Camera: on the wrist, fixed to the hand. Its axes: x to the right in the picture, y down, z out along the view.
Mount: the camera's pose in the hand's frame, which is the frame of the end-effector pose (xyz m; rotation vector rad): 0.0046 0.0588 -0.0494 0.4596 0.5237 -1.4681
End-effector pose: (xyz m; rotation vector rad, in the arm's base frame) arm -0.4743 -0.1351 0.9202 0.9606 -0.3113 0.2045
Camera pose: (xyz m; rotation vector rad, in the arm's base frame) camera -0.4797 -0.0612 0.9407 1.3181 0.9785 -0.8462
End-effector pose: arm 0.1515 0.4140 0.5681 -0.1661 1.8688 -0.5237
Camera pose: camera 0.1124 0.4783 0.5520 -1.2086 1.7615 -2.1099
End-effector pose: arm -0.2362 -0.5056 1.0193 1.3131 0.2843 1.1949
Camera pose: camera -0.3010 -0.4846 1.0551 0.7304 1.6363 0.1328
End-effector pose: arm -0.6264 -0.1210 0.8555 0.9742 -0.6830 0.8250
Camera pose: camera -0.6671 -0.0563 0.8645 1.2635 0.7232 -0.1390
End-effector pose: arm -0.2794 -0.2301 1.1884 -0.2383 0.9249 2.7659
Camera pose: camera -0.2945 -0.3053 1.1821 -1.0511 0.8716 1.1258
